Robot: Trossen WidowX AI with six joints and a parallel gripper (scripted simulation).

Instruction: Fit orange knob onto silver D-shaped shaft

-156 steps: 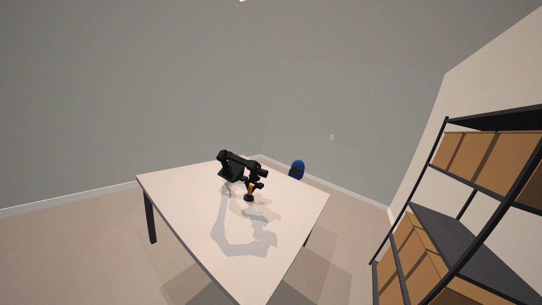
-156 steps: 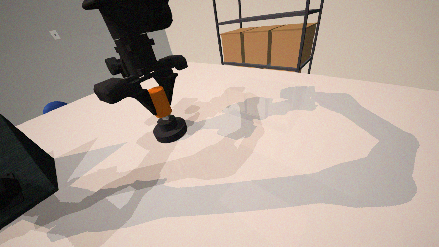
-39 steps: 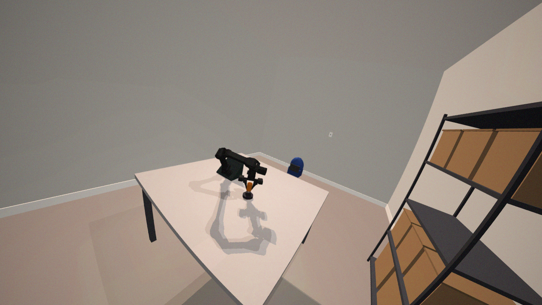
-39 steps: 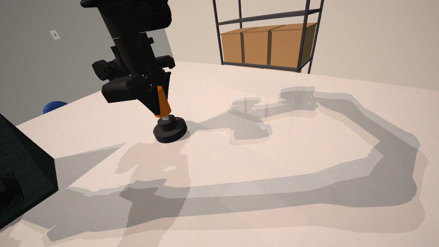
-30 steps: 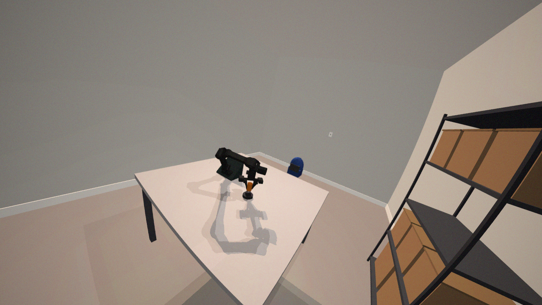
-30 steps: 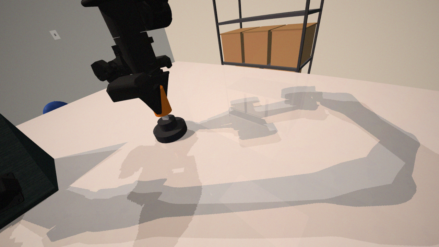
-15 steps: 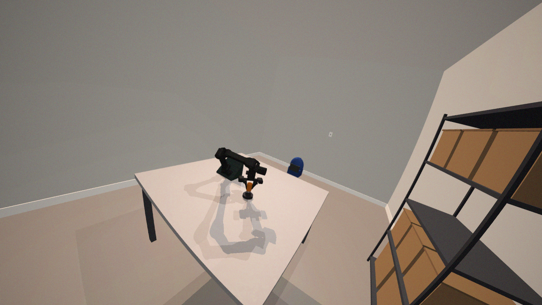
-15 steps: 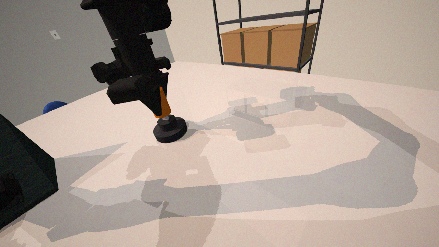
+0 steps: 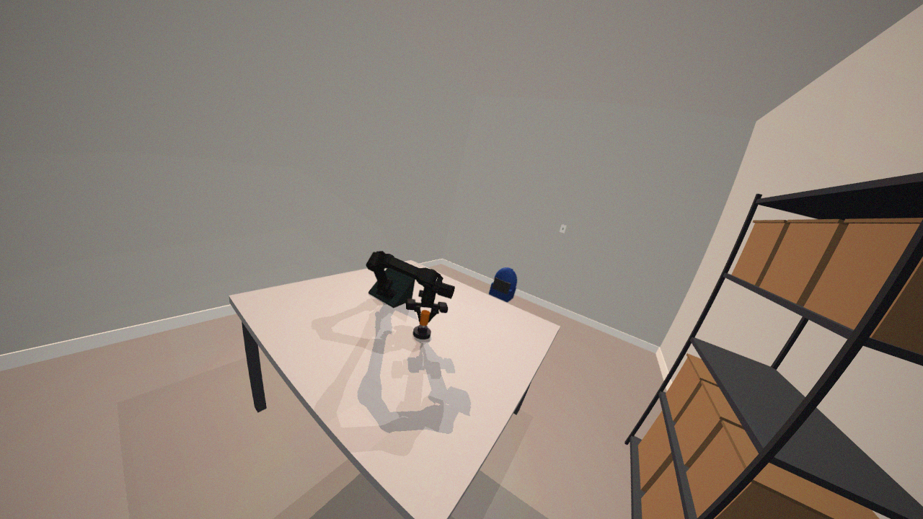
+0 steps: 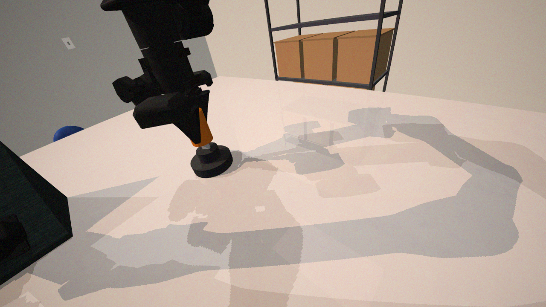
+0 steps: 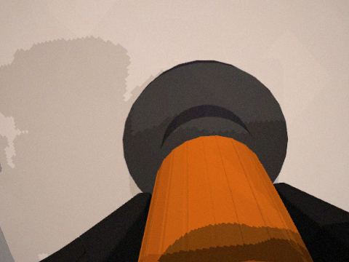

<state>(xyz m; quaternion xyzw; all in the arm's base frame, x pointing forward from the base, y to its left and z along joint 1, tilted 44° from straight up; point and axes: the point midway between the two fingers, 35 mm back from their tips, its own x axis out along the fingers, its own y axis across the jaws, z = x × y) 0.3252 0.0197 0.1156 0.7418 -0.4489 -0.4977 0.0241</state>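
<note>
My gripper tip is now 3 cm below the orange knob. Round my gripper tip: round black pedestal: 4 cm below.
</note>
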